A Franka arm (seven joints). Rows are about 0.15 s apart.
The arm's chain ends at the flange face. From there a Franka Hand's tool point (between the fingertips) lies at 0.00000 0.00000 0.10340 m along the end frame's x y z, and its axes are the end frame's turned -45 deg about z.
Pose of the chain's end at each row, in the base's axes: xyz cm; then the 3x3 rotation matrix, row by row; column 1 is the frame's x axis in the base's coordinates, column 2 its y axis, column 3 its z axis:
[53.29, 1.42, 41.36], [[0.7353, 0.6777, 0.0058], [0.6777, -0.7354, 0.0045], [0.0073, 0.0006, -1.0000]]
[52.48, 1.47, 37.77], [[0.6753, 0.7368, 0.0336], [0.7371, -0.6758, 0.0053], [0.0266, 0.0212, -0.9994]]
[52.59, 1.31, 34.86], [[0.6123, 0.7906, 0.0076], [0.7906, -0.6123, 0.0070], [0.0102, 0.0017, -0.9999]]
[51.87, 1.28, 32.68], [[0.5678, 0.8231, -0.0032], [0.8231, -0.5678, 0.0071], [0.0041, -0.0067, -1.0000]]
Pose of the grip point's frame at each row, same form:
[53.35, 1.47, 31.02], [[0.0407, 0.9991, 0.0058], [0.9992, -0.0408, 0.0045], [0.0047, 0.0056, -1.0000]]
[52.83, 1.52, 27.44], [[-0.0435, 0.9985, 0.0336], [0.9991, 0.0433, 0.0053], [0.0038, 0.0338, -0.9994]]
[52.67, 1.38, 24.52], [[-0.1261, 0.9920, 0.0076], [0.9920, 0.1261, 0.0070], [0.0060, 0.0084, -0.9999]]
[51.84, 1.35, 22.34], [[-0.1805, 0.9835, -0.0032], [0.9835, 0.1805, 0.0071], [0.0076, -0.0018, -1.0000]]

